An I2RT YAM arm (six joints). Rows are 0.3 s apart.
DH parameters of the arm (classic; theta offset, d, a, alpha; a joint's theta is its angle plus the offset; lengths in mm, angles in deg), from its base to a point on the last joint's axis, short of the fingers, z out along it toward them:
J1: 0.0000 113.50 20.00 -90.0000
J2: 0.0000 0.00 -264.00 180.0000
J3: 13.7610 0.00 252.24 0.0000
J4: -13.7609 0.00 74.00 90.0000
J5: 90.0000 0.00 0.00 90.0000
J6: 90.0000 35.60 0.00 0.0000
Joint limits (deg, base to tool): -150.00..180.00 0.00..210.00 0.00..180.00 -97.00..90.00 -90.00..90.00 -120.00..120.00
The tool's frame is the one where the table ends.
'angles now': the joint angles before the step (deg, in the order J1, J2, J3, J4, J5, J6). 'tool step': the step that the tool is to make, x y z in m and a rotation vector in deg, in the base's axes. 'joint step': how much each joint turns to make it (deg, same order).
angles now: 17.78 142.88 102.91 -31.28 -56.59 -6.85
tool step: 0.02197 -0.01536 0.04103 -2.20 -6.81 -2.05
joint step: -2.28 -1.66 6.85 -4.92 3.72 -2.83
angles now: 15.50 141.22 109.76 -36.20 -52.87 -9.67
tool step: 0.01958 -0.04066 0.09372 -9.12 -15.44 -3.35
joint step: -4.48 -5.17 12.33 -11.42 10.76 -9.31
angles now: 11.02 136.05 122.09 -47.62 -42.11 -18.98
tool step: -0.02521 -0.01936 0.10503 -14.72 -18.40 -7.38
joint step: -0.54 -12.30 1.69 -1.47 18.57 -5.37
